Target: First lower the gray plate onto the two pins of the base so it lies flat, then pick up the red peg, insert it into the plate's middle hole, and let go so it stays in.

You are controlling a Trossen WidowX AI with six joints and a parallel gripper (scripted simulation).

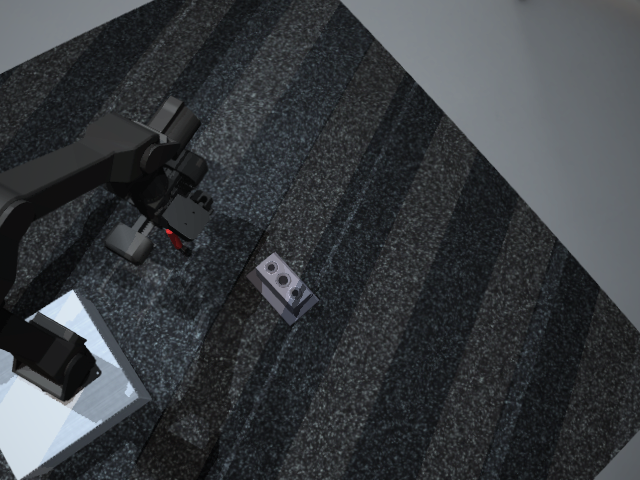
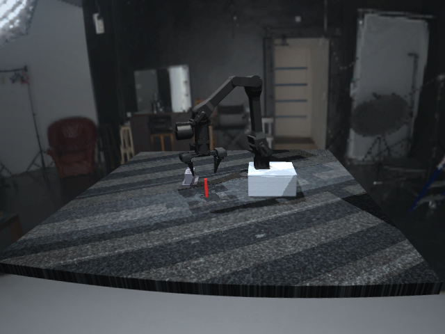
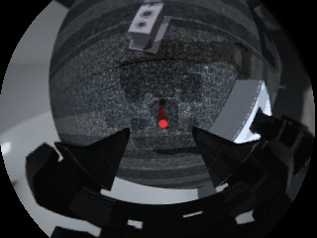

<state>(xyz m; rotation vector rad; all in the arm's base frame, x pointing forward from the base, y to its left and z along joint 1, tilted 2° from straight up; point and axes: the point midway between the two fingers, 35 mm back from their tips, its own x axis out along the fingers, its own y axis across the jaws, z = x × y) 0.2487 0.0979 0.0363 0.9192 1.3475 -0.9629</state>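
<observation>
My gripper tip is now 60 mm above the red peg. The rest, counted from my gripper tip: gray plate 180 mm to the right, 90 mm ahead, 50 mm below; gray base 180 mm to the right, 90 mm below, 90 mm ahead.
</observation>
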